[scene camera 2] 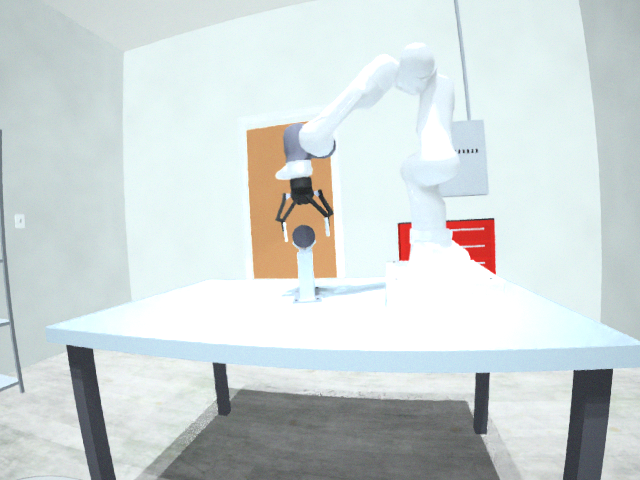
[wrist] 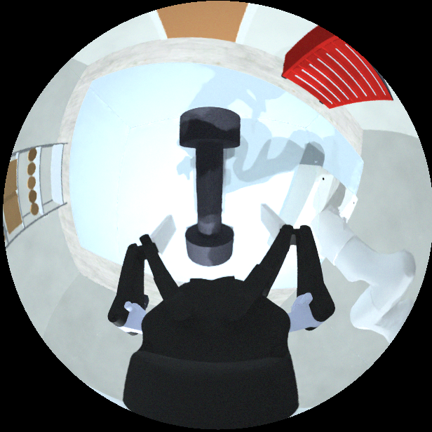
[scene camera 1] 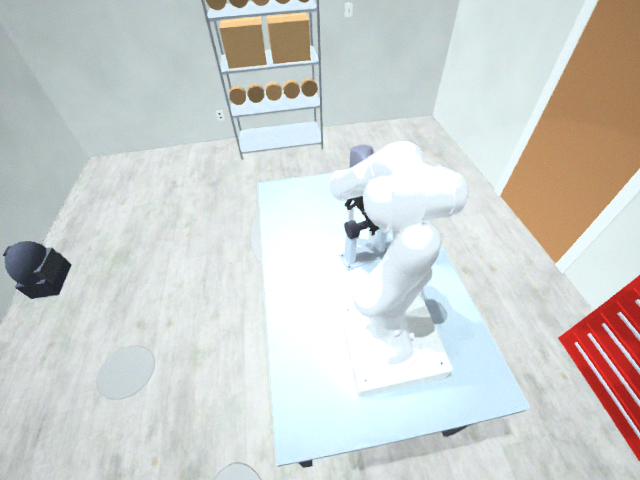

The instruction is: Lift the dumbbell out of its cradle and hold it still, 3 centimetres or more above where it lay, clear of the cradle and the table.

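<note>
The dark dumbbell [scene camera 1: 352, 229] [scene camera 2: 303, 236] [wrist: 209, 190] lies level on top of the pale upright cradle [scene camera 1: 350, 251] [scene camera 2: 306, 273], which stands on the table [scene camera 1: 310, 413] [scene camera 2: 310, 353] [wrist: 110, 175]. My gripper [scene camera 2: 307, 238] [wrist: 216, 217] points down and is wide open, with nothing gripped. In the scene camera 2 view its light finger pads are on either side of the dumbbell's round end, tips near that end's height. In the wrist view the pads are apart from the dumbbell, left and right of its nearer half. The arm hides part of the dumbbell and cradle in the scene camera 1 view.
The arm's white base block [scene camera 1: 403, 379] is bolted on the table, beside the cradle. A shelf rack [scene camera 1: 321, 103] stands at the back wall. A red drawer cabinet [scene camera 1: 610, 356] [scene camera 2: 473, 237] [wrist: 335, 72] stands off the table.
</note>
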